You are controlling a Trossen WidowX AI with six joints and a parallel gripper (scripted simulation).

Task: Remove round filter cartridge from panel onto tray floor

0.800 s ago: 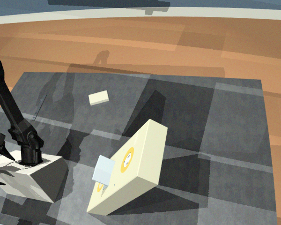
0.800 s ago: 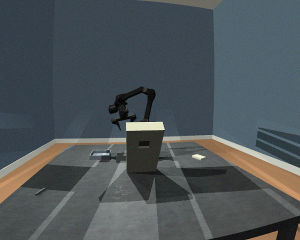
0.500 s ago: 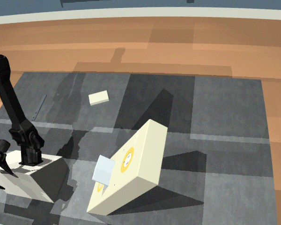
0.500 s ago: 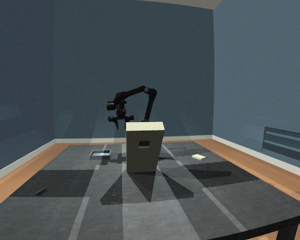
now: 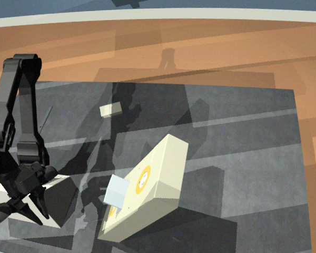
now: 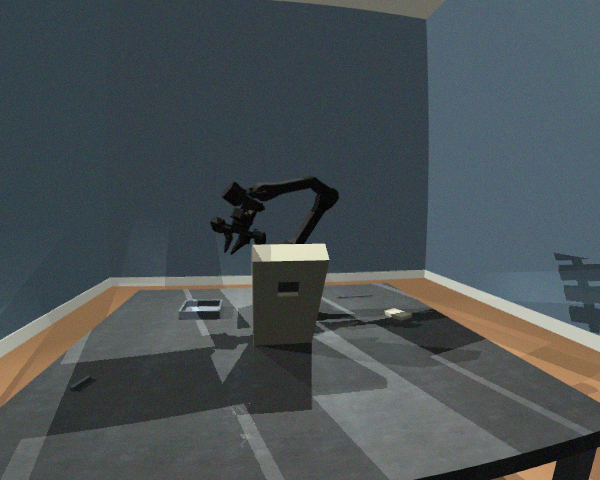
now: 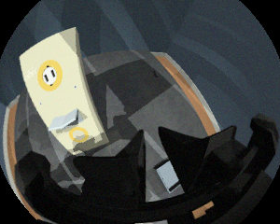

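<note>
Now: the filter cartridge 22 cm ahead of my gripper tip, 17 cm to the left of it and 3 cm below it. From my gripper tip the other things lie so: cream service panel (17 cm ahead, 16 cm to the left, 11 cm below); then tray (26 cm below, 23 cm behind, 12 cm to the right); then thin dark bar (35 cm to the right, 33 cm ahead, 26 cm below).
</note>
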